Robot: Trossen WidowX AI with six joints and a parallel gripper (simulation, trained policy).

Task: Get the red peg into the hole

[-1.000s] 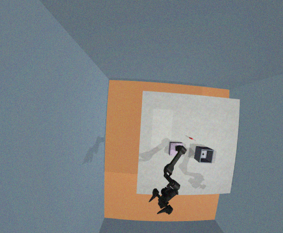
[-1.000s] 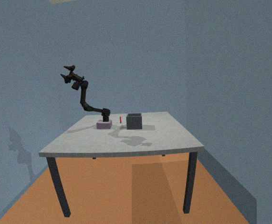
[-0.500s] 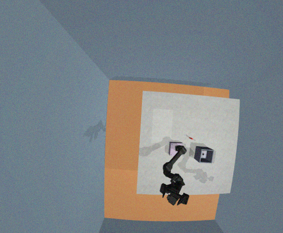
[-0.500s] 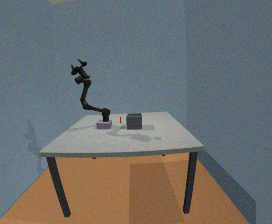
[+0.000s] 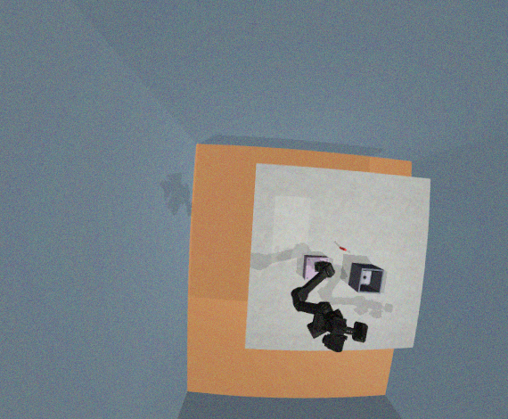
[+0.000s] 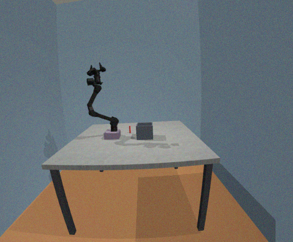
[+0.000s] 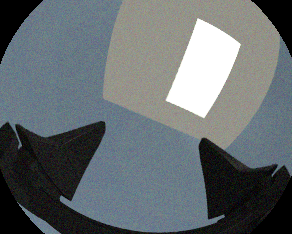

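My gripper tip is now 730 mm above the red peg, 310 mm short of it and 90 mm to the right of it. From my gripper tip the other things lie so: plate: 720 mm below, 450 mm ahead, 120 mm to the right.
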